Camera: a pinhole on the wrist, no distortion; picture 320 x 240 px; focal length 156.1 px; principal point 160.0 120.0 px. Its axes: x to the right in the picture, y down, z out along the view. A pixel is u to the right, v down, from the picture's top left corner.
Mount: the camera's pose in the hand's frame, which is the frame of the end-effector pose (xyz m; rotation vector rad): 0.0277 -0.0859 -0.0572 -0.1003 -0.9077 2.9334
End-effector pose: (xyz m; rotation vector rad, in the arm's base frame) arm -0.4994 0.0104 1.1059 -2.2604 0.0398 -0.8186
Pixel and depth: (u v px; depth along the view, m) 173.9 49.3 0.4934
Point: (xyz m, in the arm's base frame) -0.3026 0.4465 0.9378
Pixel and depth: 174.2 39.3 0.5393
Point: -0.2644 0.4761 0.8843
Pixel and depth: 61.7 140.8 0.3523
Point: -0.2725 0.3414 1.3273
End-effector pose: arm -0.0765 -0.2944 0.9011 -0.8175 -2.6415 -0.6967
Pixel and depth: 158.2 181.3 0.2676
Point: -0.2832 -0.4714 0.6986
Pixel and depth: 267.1 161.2 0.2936
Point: -0.1087 -0.5300 0.6017
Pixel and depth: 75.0 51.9 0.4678
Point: -0.4548 -0.0884 0.5474
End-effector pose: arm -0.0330 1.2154 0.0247 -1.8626 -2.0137 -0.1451
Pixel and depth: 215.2 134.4 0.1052
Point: -0.1833 1.1891 0.0256
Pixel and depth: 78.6 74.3 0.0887
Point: -0.1580 1.2765 0.0407
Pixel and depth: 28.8 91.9 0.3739
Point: -0.3703 1.5797 -0.0929
